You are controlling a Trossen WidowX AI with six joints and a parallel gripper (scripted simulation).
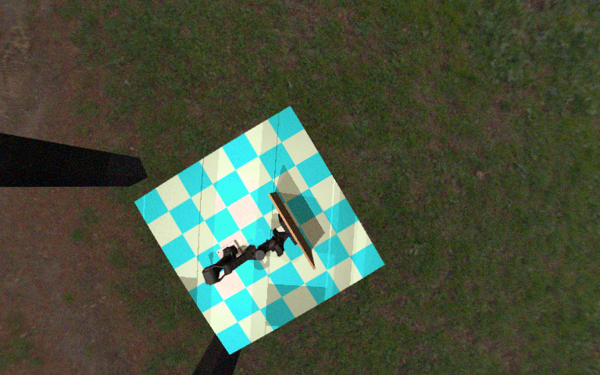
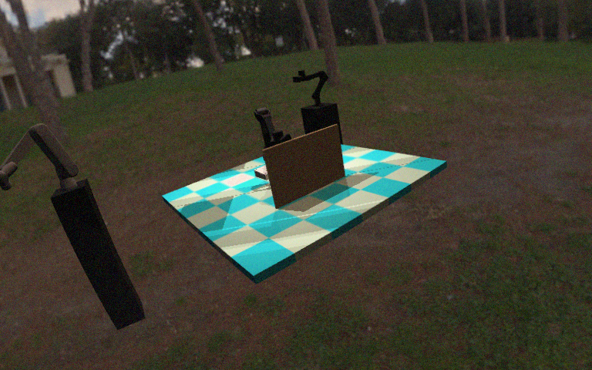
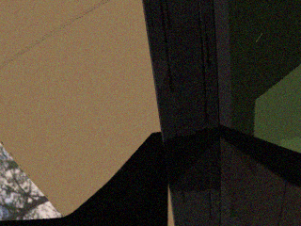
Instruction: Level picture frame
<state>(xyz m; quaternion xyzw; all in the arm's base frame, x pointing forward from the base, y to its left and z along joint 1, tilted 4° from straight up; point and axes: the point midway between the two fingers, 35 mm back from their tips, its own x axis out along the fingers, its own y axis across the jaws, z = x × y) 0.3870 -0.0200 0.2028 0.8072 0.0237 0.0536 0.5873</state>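
The picture frame is 5 cm below my gripper tip and 2 cm to the left of it. From my gripper tip the other things lie so: wall panel 6 cm below, 2 cm to the left, 1 cm ahead.
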